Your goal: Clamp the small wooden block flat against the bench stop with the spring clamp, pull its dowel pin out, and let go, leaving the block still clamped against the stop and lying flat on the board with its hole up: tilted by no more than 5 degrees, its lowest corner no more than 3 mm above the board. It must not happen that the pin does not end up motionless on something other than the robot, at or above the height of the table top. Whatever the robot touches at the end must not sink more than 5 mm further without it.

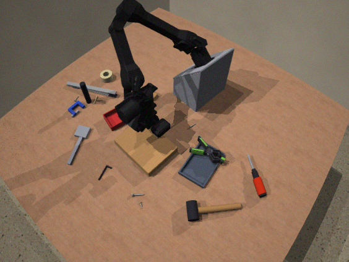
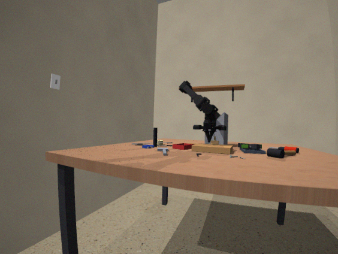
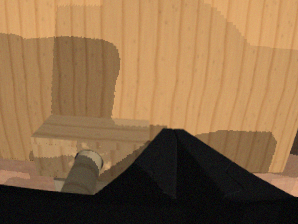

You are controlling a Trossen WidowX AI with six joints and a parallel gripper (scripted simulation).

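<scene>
Right now my hand is 3 cm to the right of the dowel pin and 2 cm above it. Round my hand: small wooden block: 3 cm to the left, 4 cm below; then wooden board: 5 cm ahead, 3 cm to the left, 6 cm below; then bench stop: 2 cm behind, 3 cm to the left, 3 cm below.
</scene>
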